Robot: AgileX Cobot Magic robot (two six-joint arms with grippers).
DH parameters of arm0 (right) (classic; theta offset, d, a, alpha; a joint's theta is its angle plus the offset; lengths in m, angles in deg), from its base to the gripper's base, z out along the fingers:
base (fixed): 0 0 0 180
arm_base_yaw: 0 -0.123 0 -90
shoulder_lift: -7.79 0 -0.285 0
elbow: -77.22 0 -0.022 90
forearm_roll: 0 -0.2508 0 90
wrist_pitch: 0 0 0.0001 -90
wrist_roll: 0 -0.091 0 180
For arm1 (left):
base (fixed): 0 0 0 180
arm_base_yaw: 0 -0.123 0 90
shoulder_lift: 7.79 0 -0.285 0
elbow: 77.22 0 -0.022 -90
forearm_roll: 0 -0.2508 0 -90
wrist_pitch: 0 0 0.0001 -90
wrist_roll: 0 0.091 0 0
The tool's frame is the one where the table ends.
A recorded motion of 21 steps. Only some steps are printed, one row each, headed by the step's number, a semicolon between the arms.
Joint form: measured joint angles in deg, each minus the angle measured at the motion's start. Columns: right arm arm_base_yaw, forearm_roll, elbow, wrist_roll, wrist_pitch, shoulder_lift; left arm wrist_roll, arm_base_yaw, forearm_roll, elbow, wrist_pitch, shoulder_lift.
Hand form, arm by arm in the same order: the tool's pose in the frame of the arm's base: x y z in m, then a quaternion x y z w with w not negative. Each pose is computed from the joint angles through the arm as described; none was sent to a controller.
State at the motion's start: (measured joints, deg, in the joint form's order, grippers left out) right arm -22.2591 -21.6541 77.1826 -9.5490 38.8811 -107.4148; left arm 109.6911 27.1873 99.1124 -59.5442 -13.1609 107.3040
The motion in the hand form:
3: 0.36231 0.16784 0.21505 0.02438 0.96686 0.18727 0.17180; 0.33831 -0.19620 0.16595 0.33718 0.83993 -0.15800 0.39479
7: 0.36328 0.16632 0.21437 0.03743 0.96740 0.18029 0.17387; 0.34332 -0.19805 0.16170 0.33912 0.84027 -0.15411 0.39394
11: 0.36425 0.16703 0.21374 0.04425 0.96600 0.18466 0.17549; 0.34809 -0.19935 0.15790 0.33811 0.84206 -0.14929 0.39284
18: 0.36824 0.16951 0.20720 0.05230 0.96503 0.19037 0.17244; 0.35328 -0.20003 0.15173 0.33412 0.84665 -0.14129 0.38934
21: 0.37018 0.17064 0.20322 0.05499 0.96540 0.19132 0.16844; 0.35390 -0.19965 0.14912 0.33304 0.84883 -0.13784 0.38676
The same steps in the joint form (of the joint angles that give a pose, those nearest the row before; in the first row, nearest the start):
3: -0.01 3.33 0.20 -3.96 0.15 -0.05; 0.94 -0.01 0.50 -0.67 0.35 0.94
7: -0.01 5.12 0.21 -6.61 -0.13 -0.11; 1.57 -0.04 0.74 -1.81 0.63 2.31
11: -0.02 4.62 0.22 -7.01 -0.71 -0.28; 1.59 -0.06 0.68 -2.88 1.18 3.54
18: -0.02 3.43 0.65 -6.98 -1.55 -1.63; 1.54 -0.09 0.79 -3.94 2.20 5.05
21: -0.01 3.01 0.95 -6.94 -1.64 -2.42; 1.54 -0.09 0.81 -3.99 2.61 5.43

